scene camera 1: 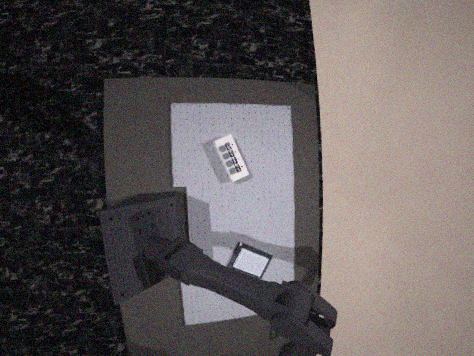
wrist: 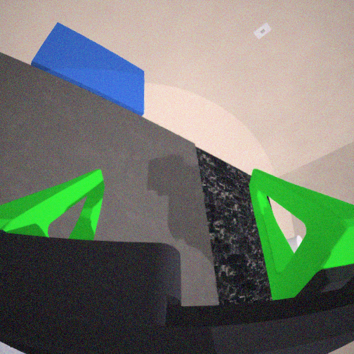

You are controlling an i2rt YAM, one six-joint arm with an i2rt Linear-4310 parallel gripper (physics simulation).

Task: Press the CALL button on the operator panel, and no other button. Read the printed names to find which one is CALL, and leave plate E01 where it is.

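Seen in the pictures: arm's base, link origin: (scene camera 1: 149,247).
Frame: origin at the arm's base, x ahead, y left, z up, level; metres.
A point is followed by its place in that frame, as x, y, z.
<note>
The operator panel (scene camera 1: 231,158) {0.318, 0.152, -0.215}, a white box with several grey buttons in a row and dark printed names beside them, sits tilted on the light mat (scene camera 1: 260,200) {0.399, -0.042, -0.271} in the scene view; the names are too small to read, so I cannot tell which is CALL. A dark-framed piece with a white face (scene camera 1: 252,261) {0.287, -0.269, -0.247} lies partly behind the arm; whether it is plate E01 cannot be read. My gripper (wrist: 176,177) is open, its green fingers wide apart with nothing between them. In the scene view the arm's end is at the lower right, far from the panel. The panel does not show in the wrist view.
The arm (scene camera 1: 225,282) {0.164, -0.074, 0.172} reaches from its base at the left over the mat's lower part. A blue block (wrist: 92,70) stands at the edge of the grey-brown table (scene camera 1: 137,130) {0.017, 0.371, -0.285} (wrist: 60,120) in the wrist view. Dark speckled floor (scene camera 1: 50,150) (wrist: 230,235) lies beyond the table.
</note>
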